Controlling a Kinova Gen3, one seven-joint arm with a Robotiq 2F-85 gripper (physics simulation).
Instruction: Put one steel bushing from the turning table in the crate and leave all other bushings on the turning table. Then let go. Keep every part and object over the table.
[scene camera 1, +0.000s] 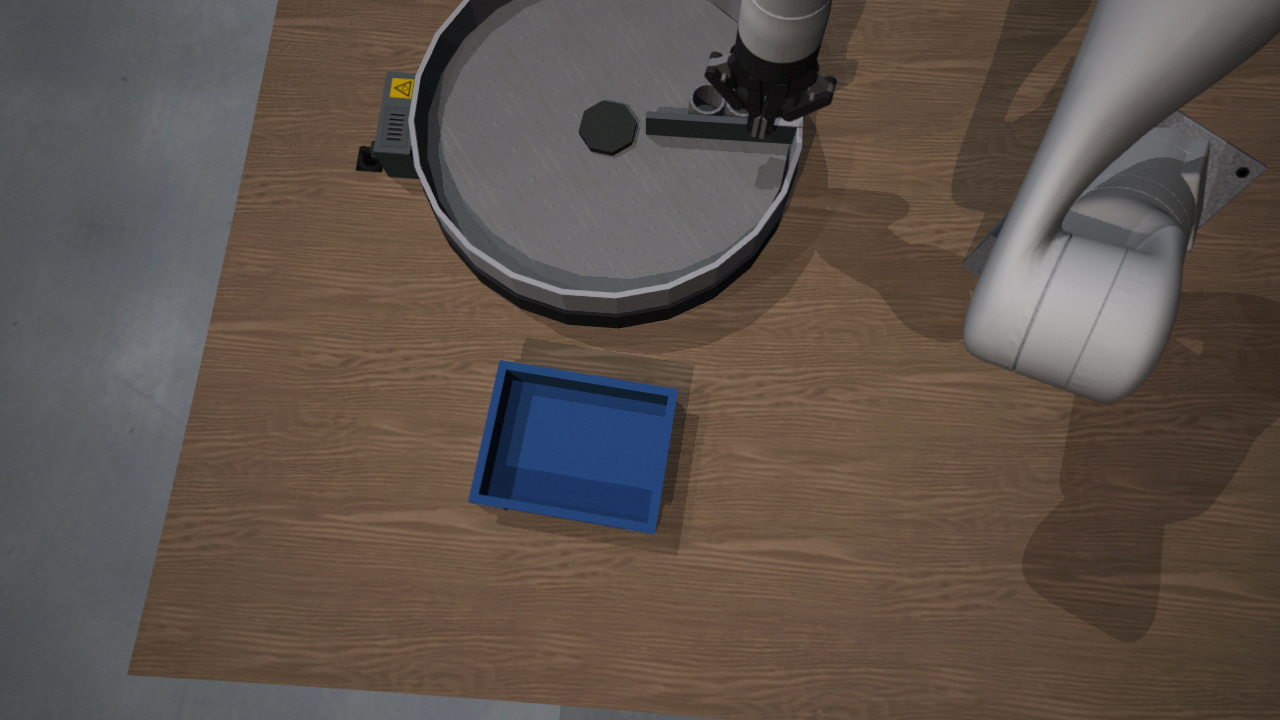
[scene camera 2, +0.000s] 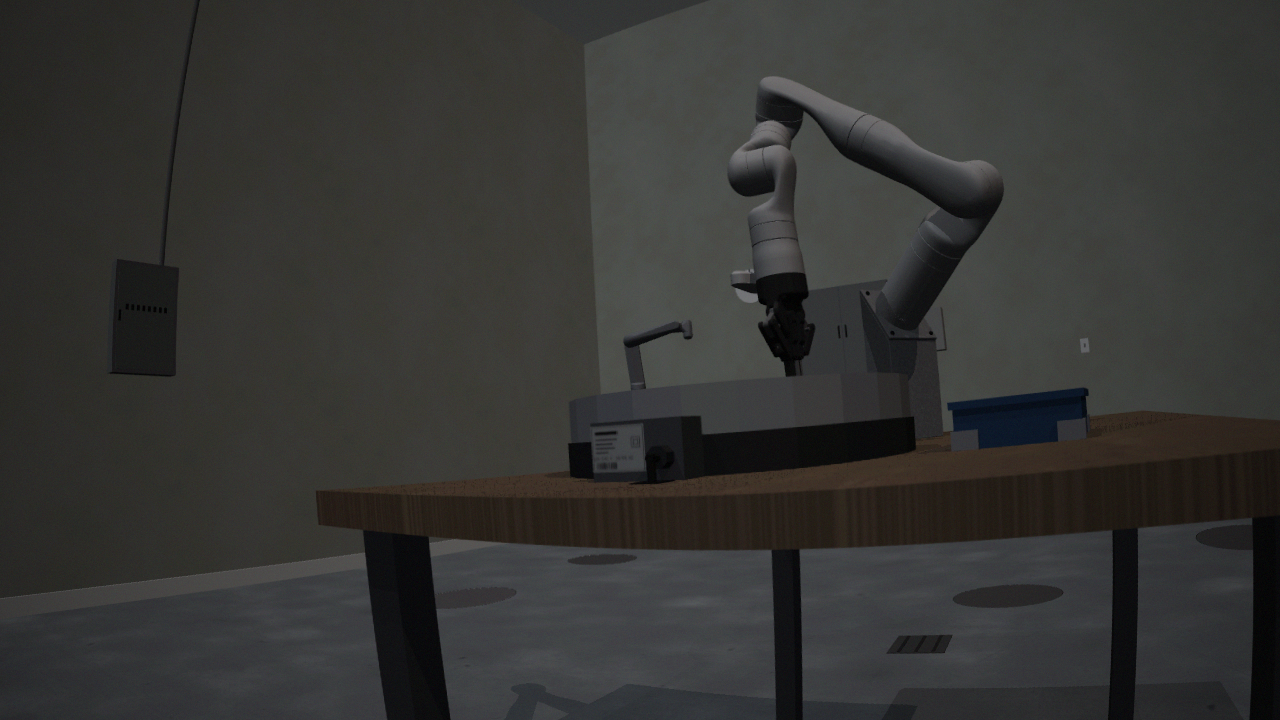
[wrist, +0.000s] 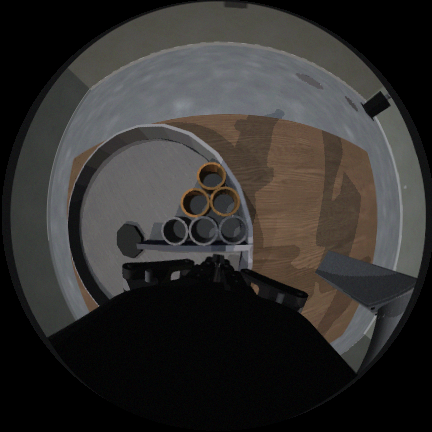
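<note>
Three grey steel bushings stand upright in a row against a dark bar on the turning table. Three orange-brown bushings stand behind them in the wrist view. My gripper is shut with nothing between its fingers. It points down at the bar's outer half, its fingertips beyond the bar from the bushings in the wrist view; their exact height is unclear. The blue crate is empty. In scene camera 1 my gripper hides most bushings.
The turning table has a raised wall around it and a dark hub at its centre. The bar runs from near the hub to the wall. A grey motor box sits outside the wall, opposite the arm's base.
</note>
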